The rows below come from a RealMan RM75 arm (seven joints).
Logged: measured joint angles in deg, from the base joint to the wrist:
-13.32, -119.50, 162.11, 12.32, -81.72, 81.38, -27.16
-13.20, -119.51, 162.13, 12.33, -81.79, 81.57, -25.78
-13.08, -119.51, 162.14, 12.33, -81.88, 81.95, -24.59
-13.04, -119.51, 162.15, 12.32, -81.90, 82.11, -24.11
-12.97, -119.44, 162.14, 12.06, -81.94, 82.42, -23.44
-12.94, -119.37, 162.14, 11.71, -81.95, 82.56, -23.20
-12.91, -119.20, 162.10, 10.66, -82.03, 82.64, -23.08
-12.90, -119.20, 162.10, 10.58, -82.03, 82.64, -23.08
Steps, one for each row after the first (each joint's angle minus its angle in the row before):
0.12, -0.01, 0.02, 0.01, -0.07, 0.19, 1.38
0.12, 0.00, 0.01, 0.00, -0.09, 0.38, 1.19
0.04, 0.00, 0.01, -0.01, -0.02, 0.16, 0.48
0.07, 0.07, -0.01, -0.26, -0.04, 0.31, 0.67
0.03, 0.07, 0.00, -0.35, -0.01, 0.14, 0.24
0.03, 0.17, -0.04, -1.05, -0.08, 0.08, 0.12
0.01, 0.00, 0.00, -0.08, 0.00, 0.00, 0.00

